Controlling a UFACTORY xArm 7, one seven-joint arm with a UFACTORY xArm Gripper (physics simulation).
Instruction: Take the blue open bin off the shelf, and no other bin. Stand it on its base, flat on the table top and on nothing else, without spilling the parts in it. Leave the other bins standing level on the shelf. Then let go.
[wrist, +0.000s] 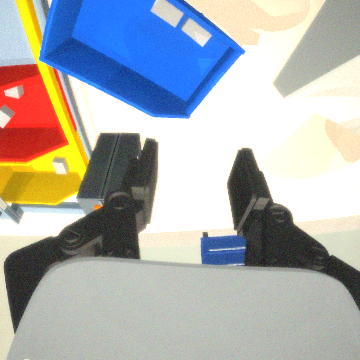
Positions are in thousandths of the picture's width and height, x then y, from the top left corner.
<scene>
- my gripper: 543, 449
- blue open bin: 396, 168
</scene>
